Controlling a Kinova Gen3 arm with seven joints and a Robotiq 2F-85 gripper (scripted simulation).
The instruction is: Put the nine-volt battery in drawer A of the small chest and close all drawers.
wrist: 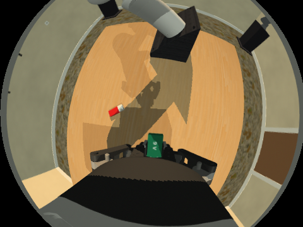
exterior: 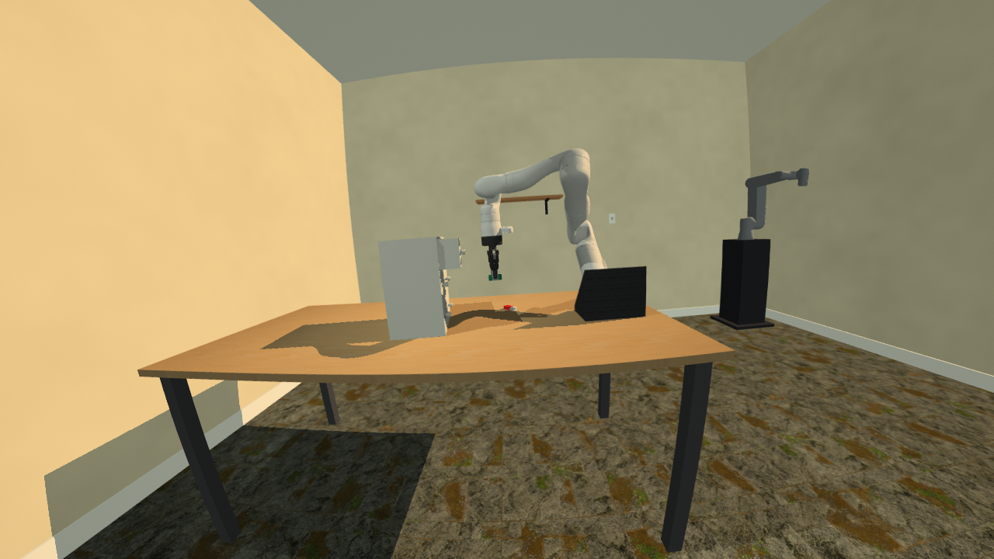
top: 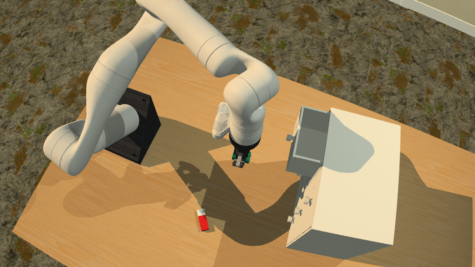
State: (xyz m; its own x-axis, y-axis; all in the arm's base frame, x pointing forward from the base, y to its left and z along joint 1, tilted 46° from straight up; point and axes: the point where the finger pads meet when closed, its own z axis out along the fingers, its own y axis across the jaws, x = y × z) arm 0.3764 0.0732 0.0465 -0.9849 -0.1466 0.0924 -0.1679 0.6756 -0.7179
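Now: hand 19 cm short of the drawer, 7 cm to the right of it and 7 cm below it. From my hand the other things lie so: green nine-volt battery (1 cm ahead, 1 cm below).
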